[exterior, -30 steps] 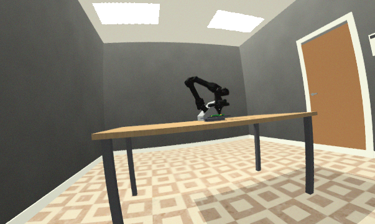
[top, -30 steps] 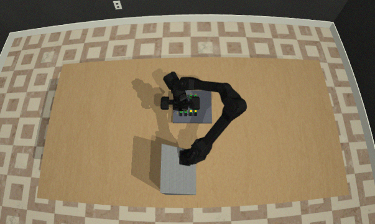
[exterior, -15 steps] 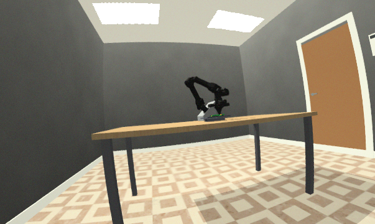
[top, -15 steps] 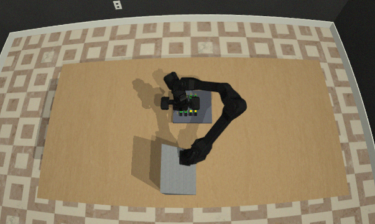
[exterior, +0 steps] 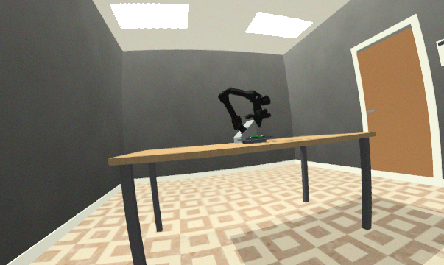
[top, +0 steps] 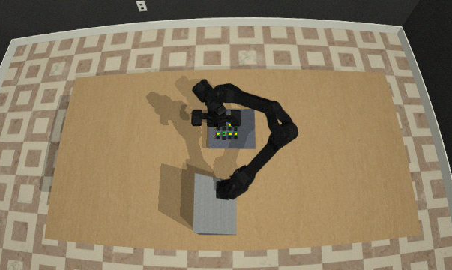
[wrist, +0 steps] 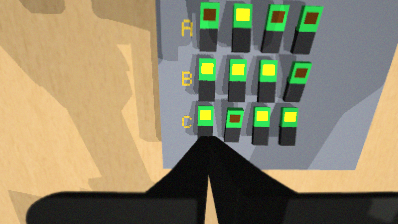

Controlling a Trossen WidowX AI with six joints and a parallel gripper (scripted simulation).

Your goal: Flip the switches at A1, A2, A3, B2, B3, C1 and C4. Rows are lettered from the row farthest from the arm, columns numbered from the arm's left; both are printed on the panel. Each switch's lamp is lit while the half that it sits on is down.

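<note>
The switch C4 lies 1 cm behind my hand, 8 cm to the right of it and 10 cm below it. Round my hand: switch B1: 3 cm ahead, 10 cm below; then switch C1: 1 cm behind, 10 cm below; then switch C2: 1 cm behind, 3 cm to the right, 10 cm below.
</note>
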